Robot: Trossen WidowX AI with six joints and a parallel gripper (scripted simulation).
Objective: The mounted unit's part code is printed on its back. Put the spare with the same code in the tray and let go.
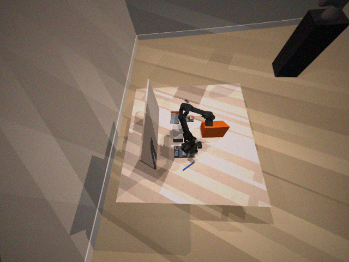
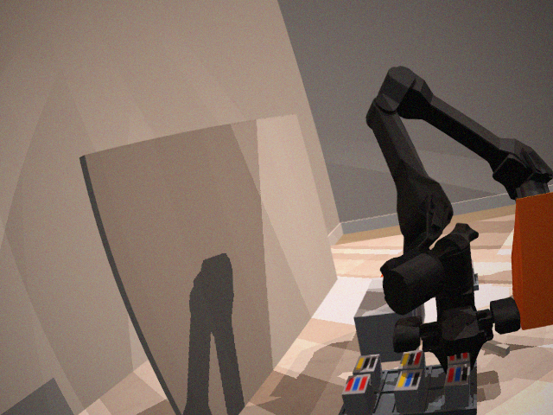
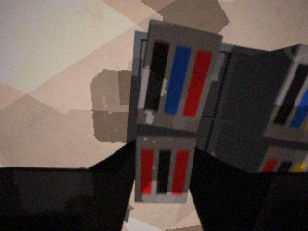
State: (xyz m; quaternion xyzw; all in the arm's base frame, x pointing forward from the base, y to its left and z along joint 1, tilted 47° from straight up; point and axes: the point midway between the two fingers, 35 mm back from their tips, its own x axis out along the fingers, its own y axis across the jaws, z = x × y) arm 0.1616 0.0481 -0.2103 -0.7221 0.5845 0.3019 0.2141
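My gripper tip is 34 cm to the left of the tray, 21 cm short of it and 1 cm above it. Also, from my gripper tip: small grey bar 8 cm to the right, 4 cm behind, 1 cm below; blue pen 17 cm to the left, 1 cm below, 1 cm ahead; grey spare block 2 cm above.
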